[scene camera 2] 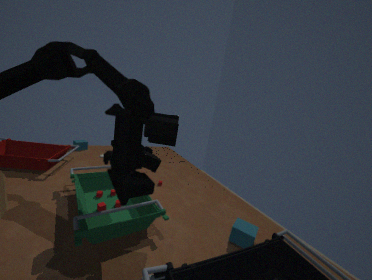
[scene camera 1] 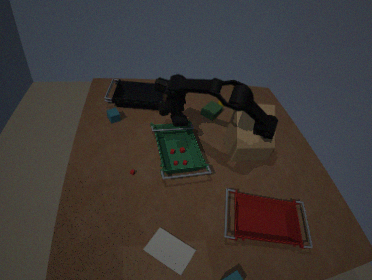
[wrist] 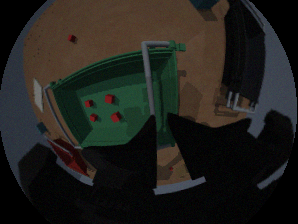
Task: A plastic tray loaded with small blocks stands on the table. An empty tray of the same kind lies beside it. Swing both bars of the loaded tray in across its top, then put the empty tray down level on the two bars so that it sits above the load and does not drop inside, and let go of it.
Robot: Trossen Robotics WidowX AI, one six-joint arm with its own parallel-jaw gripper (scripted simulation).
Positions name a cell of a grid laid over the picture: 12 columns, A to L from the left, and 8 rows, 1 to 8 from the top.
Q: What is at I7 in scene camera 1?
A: A red tray.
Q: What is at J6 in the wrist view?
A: My gripper.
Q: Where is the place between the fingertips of my gripper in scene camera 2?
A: At D6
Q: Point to a white sheet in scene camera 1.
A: F8
